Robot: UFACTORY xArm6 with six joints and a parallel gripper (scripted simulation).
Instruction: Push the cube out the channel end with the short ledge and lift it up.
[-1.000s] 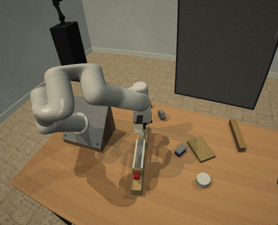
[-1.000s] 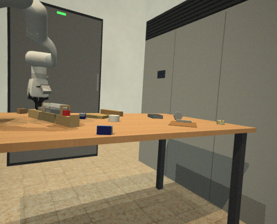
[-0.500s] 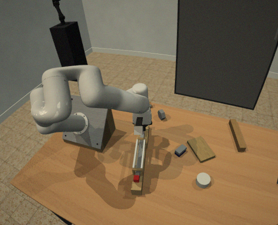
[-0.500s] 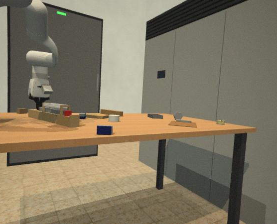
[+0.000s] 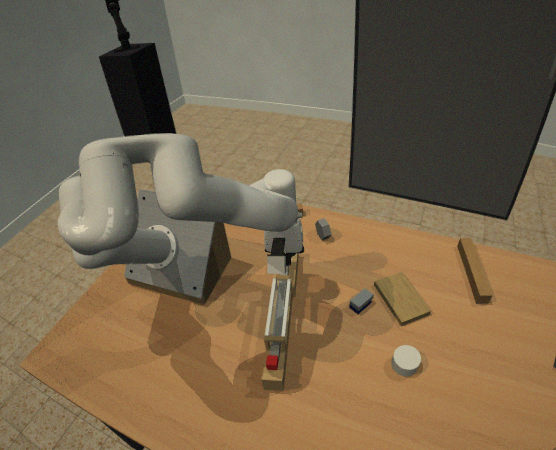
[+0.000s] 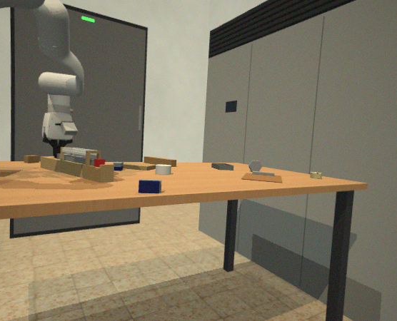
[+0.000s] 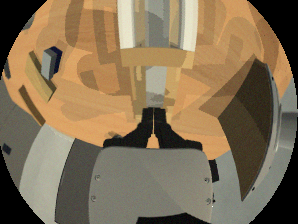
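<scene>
Right now the red cube is 7 cm ahead of my hand, 30 cm to the right of it and 1 cm below it. The rest, counted from my hand: grey hex block: 6 cm ahead, 20 cm to the left, 4 cm below; blue-grey block: 23 cm ahead, 4 cm to the right, 5 cm below; channel: 4 cm ahead, 17 cm to the right, 1 cm below.
</scene>
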